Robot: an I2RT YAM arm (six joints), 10 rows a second.
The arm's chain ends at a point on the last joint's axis. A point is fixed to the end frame.
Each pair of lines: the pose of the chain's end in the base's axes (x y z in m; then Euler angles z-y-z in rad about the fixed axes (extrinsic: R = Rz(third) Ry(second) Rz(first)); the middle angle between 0 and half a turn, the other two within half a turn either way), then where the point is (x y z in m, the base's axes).
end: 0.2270 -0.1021 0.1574 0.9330 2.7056 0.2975
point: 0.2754 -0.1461 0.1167
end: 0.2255 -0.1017 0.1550 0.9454 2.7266 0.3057
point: 0.2729 -0.1459 0.1133
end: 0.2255 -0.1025 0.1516 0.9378 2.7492 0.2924
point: 0.2717 -0.1474 0.1094
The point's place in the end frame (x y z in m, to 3 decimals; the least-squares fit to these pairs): -0.053 -0.023 0.051
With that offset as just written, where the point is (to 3 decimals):
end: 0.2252 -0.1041 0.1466 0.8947 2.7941 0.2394
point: 0.269 -0.151 0.104
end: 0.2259 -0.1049 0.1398 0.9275 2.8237 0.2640
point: 0.268 -0.152 0.096
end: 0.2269 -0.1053 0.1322 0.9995 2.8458 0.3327
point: 0.268 -0.151 0.086
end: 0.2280 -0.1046 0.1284 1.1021 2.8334 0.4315
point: 0.269 -0.149 0.081
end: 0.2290 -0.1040 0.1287 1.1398 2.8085 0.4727
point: 0.271 -0.147 0.081
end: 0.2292 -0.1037 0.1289 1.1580 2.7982 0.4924
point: 0.272 -0.146 0.081
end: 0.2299 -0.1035 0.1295 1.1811 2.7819 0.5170
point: 0.273 -0.145 0.081
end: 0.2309 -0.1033 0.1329 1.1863 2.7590 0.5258
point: 0.275 -0.144 0.085
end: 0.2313 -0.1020 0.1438 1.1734 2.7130 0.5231
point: 0.278 -0.142 0.097
